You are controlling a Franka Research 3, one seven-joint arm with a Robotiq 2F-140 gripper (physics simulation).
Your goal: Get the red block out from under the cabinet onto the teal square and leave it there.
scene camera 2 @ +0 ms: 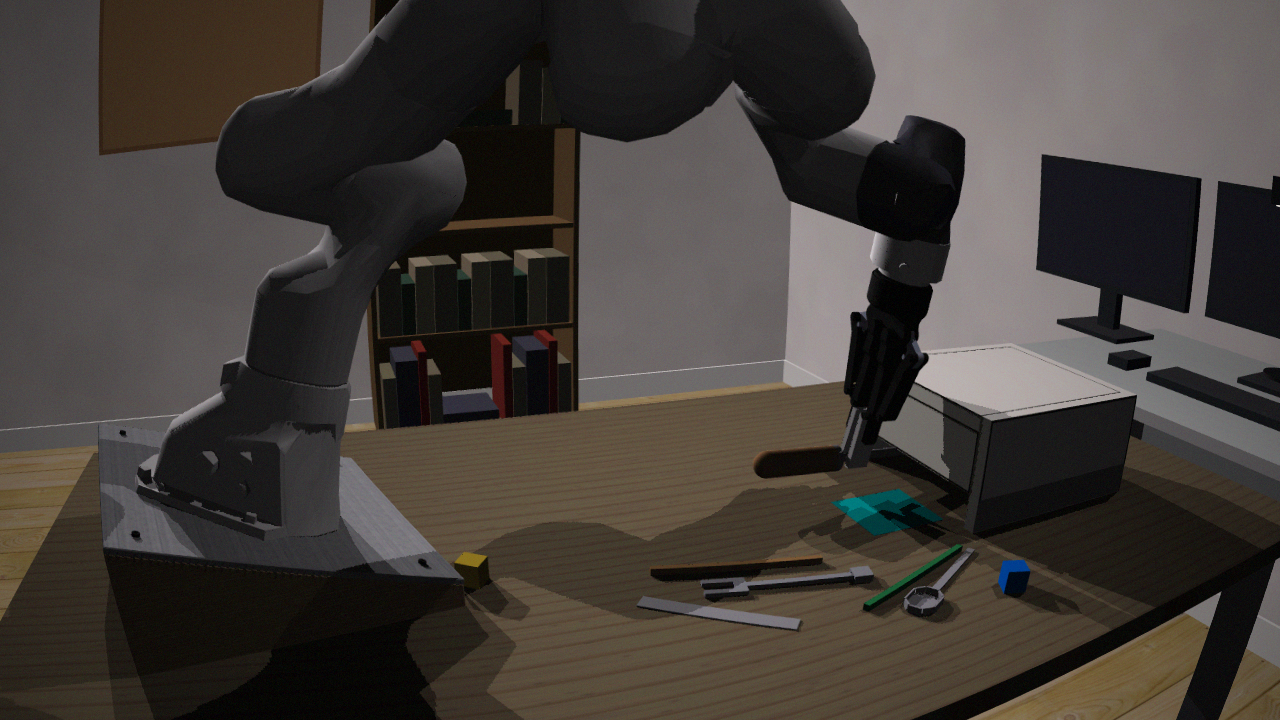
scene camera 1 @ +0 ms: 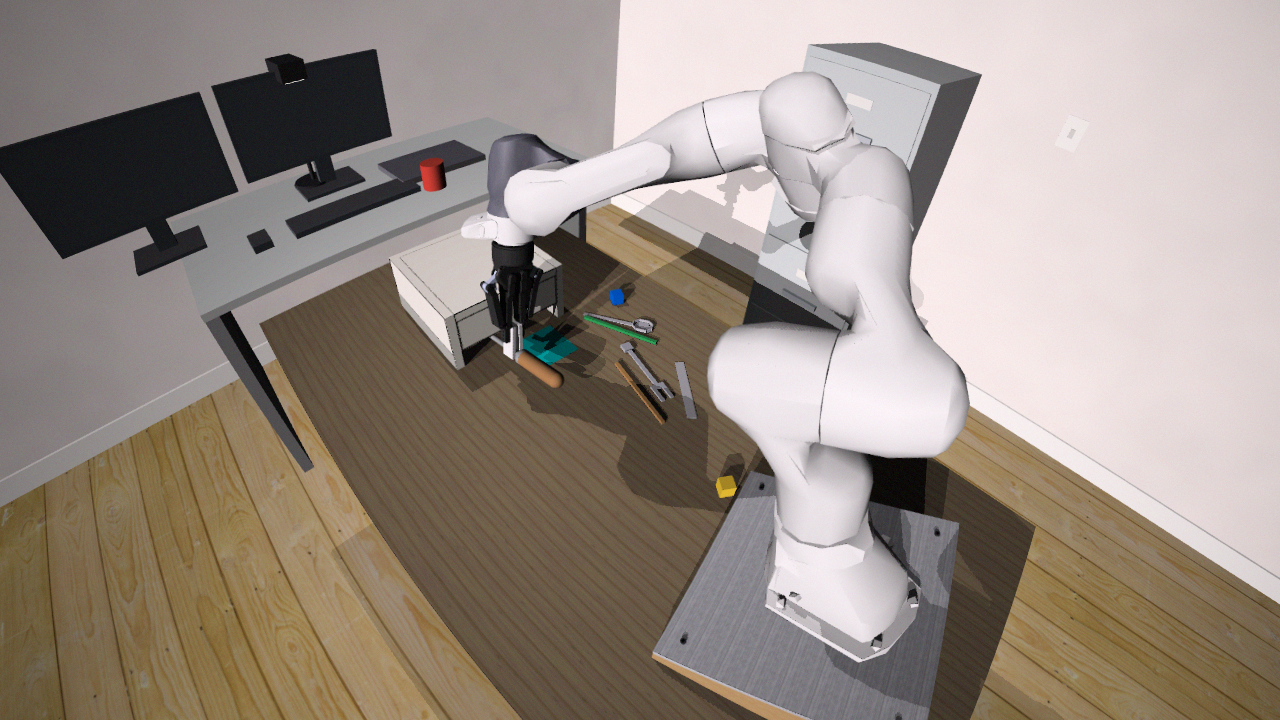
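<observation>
My gripper (scene camera 1: pixel 512 344) (scene camera 2: pixel 856 447) is shut on a tool with a brown handle (scene camera 1: pixel 540 368) (scene camera 2: pixel 799 462), held above the table in front of the cabinet. The tool's thin metal shaft runs from the fingers toward the cabinet's underside; its far end is hidden. The light grey cabinet (scene camera 1: pixel 426 270) (scene camera 2: pixel 1020 380) stands by the desk, with a dark gap beneath its front. The teal square (scene camera 1: pixel 559 347) (scene camera 2: pixel 866 514) lies flat on the table in front of the cabinet, partly shadowed, beside and below the gripper. The red block does not show in either view.
A blue cube (scene camera 1: pixel 616 296) (scene camera 2: pixel 1014 577), green stick (scene camera 2: pixel 913 577), ring-ended tool (scene camera 2: pixel 923 600), forked tool (scene camera 2: pixel 787 582), brown stick (scene camera 2: pixel 735 567) and grey strip (scene camera 2: pixel 718 613) lie near the square. A yellow cube (scene camera 1: pixel 725 486) (scene camera 2: pixel 471 569) lies by the robot's base. A red cup (scene camera 1: pixel 432 174) stands on the desk.
</observation>
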